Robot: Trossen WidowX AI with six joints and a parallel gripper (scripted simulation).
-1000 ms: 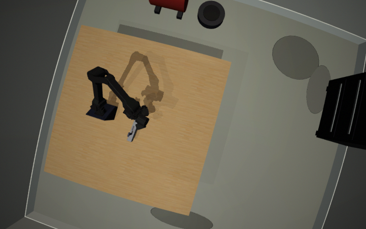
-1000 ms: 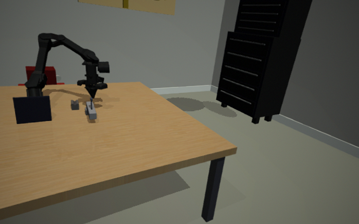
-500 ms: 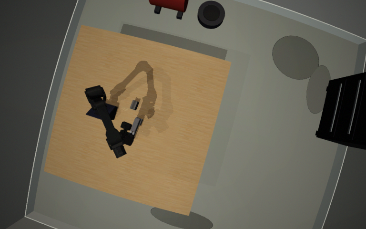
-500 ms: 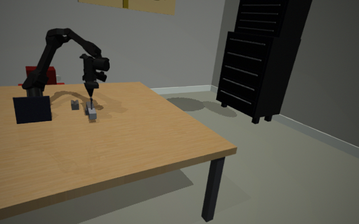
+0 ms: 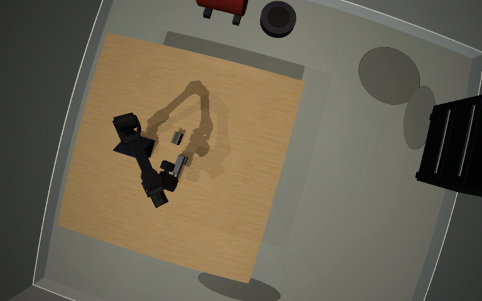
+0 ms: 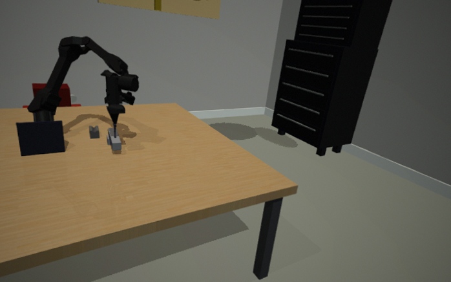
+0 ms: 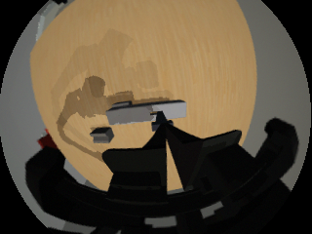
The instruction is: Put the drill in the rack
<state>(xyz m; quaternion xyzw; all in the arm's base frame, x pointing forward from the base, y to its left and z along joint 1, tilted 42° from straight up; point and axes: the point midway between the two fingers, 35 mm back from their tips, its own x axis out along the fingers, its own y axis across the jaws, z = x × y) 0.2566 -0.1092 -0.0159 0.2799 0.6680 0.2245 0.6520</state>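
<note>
Right now the dark key is 3 cm below my gripper tip. Also, from my gripper tip: grey holder block (4 cm to the left, 9 cm below); then rack (6 cm behind, 21 cm to the left, 11 cm below); then drill (6 cm to the left, 8 cm below).
</note>
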